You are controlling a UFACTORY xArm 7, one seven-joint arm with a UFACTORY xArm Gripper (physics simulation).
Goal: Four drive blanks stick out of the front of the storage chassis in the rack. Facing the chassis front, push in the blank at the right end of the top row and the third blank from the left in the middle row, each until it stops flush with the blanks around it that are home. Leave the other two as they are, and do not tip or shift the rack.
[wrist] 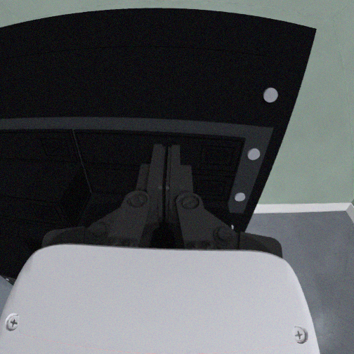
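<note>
The chassis front shows very dark, bordered by a grey frame [150,124] along its top and right side. My gripper [166,162] is shut and empty, its fingertips over the upper part of the front; whether they touch it I cannot tell. A blank with a rectangular outline [220,154] shows right of the fingertips, near the right end of the top row, and another outlined blank [211,187] is below it. A dark block-like shape [75,197] at lower left seems to stick out. How far each blank sticks out is too dark to tell, and the fingers hide part of the front.
The black rack [150,75] extends above the grey frame. Pale round fasteners [270,95] [254,154] [240,197] run down the right side. A green wall [320,125] stands behind, with a white skirting board [300,208] and grey floor [320,260] at the right.
</note>
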